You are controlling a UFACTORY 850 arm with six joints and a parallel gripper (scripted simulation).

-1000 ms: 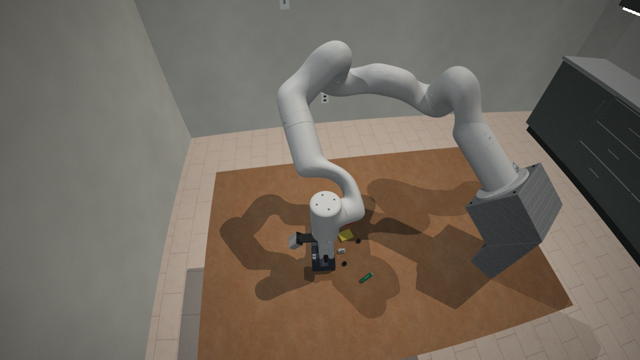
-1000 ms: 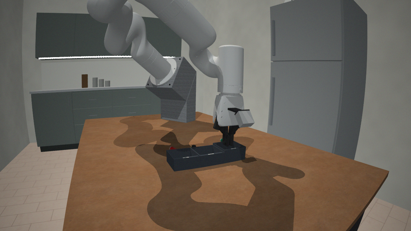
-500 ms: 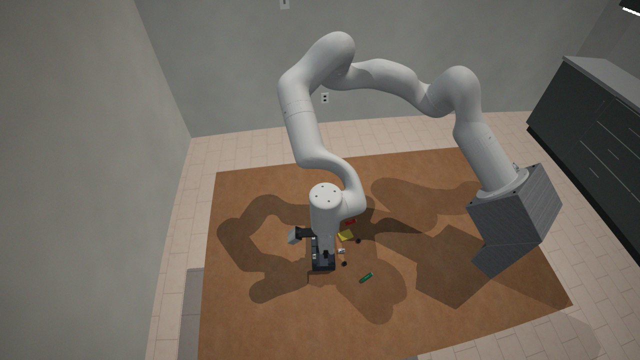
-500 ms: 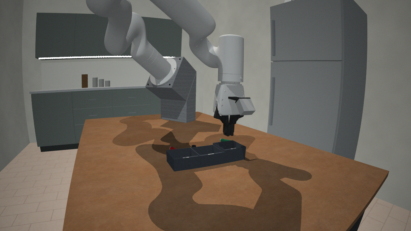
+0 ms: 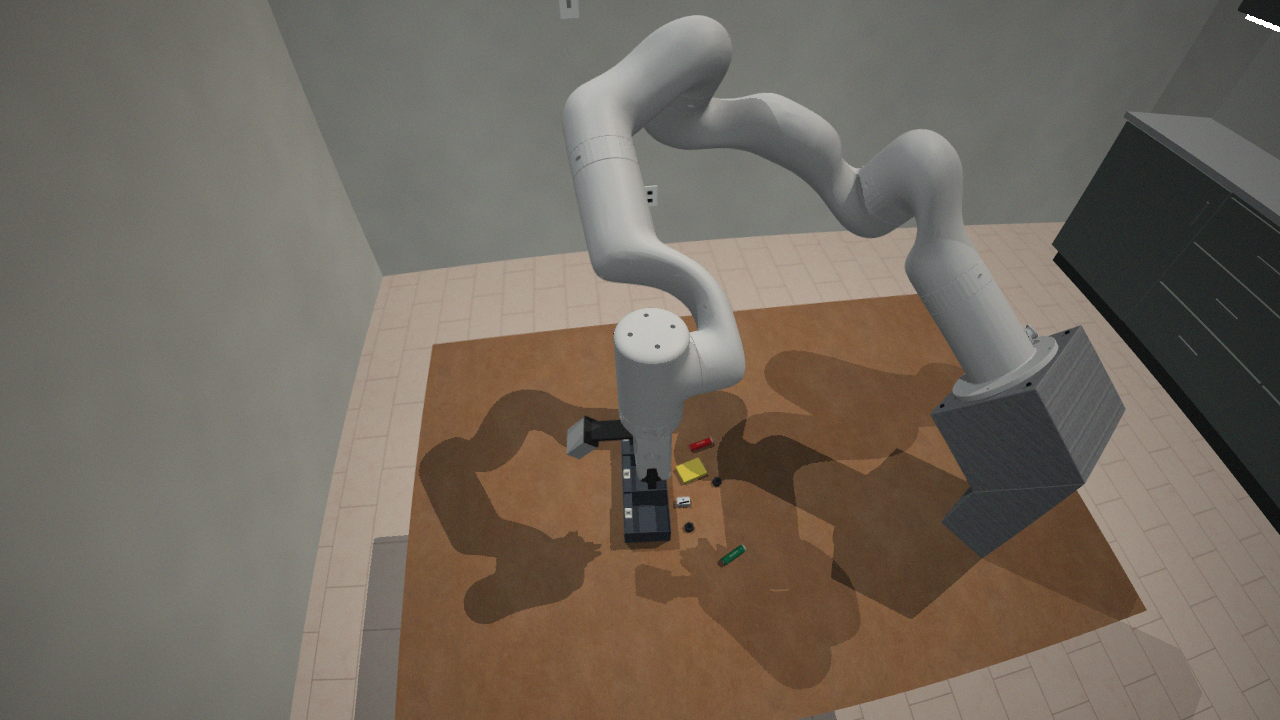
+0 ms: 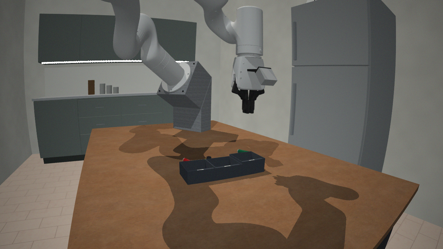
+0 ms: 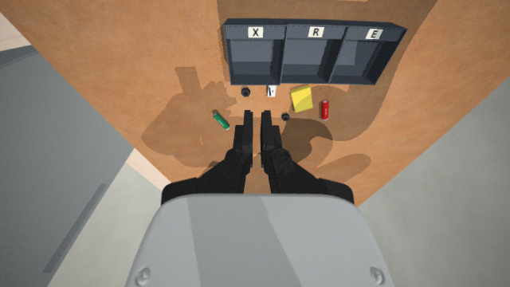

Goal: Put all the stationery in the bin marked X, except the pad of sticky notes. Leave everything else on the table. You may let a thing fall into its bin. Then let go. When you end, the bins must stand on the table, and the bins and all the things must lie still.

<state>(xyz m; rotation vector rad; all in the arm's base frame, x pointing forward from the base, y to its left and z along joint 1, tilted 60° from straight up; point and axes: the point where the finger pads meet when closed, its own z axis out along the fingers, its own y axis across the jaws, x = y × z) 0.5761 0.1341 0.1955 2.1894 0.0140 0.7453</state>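
Right now my hand is 8 cm past the pencil sharpener, 1 cm to the left of it and 20 cm above it. The rest, counted from my hand: dark bin row: 2 cm behind, 8 cm to the right, 18 cm below; sticky notes: 11 cm behind, 7 cm to the right, 20 cm below; green cylinder: 12 cm behind, 12 cm to the left, 20 cm below.
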